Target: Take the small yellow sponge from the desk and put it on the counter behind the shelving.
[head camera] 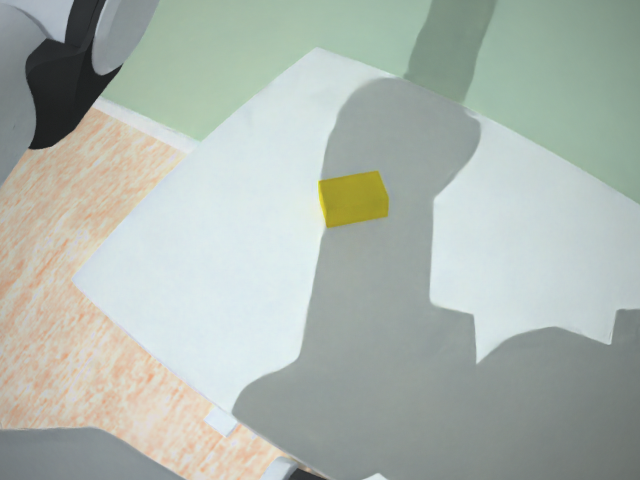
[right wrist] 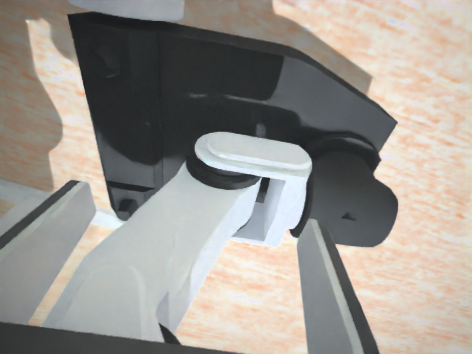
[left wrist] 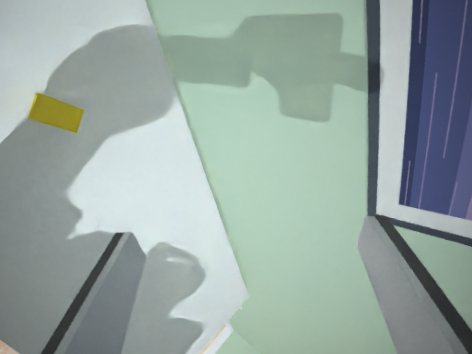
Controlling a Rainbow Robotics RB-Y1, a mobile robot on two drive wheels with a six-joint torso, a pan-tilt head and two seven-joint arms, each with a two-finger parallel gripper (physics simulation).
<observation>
I see my left gripper, my right gripper, a small yellow sponge, a white desk and a framed picture.
</observation>
